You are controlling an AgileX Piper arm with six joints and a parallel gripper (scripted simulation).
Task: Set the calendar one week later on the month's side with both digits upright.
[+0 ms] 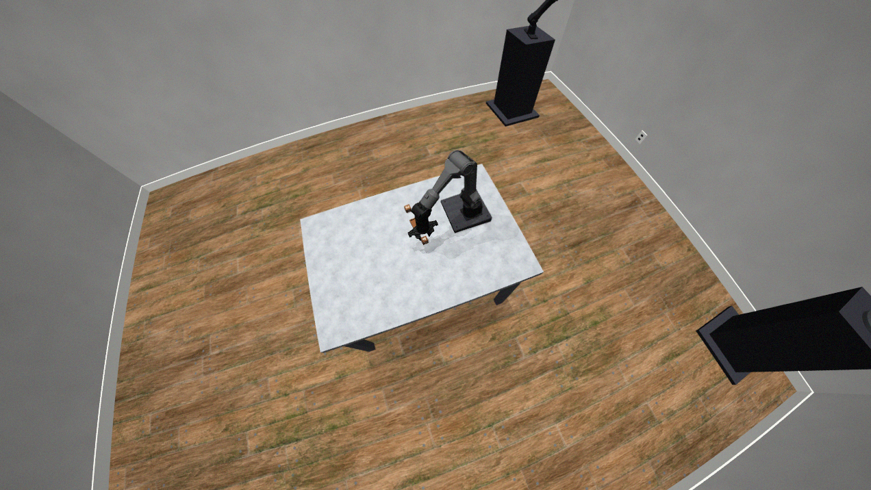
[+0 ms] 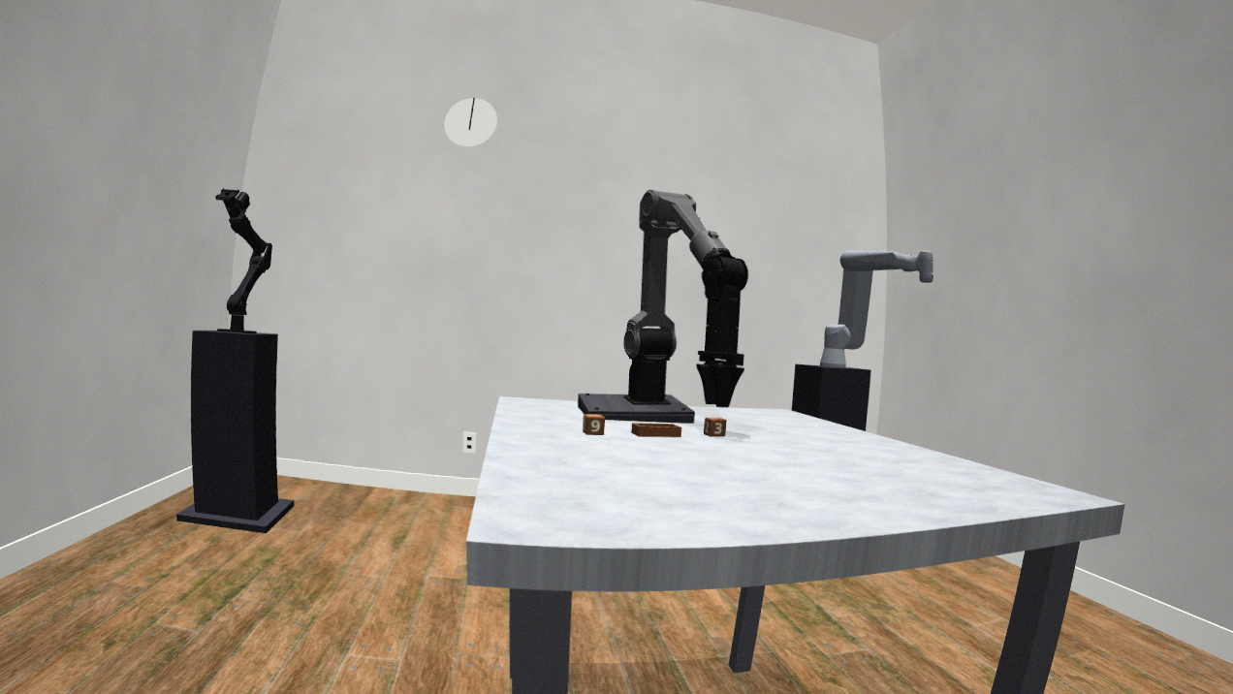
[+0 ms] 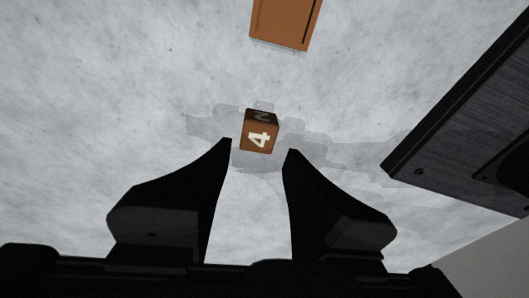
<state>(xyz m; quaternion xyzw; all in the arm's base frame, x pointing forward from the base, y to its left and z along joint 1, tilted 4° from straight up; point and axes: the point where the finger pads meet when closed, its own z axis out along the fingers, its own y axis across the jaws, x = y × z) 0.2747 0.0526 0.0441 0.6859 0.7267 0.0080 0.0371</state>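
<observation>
Right now my hand is 4 cm above the brown cube. From my hand the other things lie so: tray: 1 cm ahead, 11 cm to the right, 5 cm below.
</observation>
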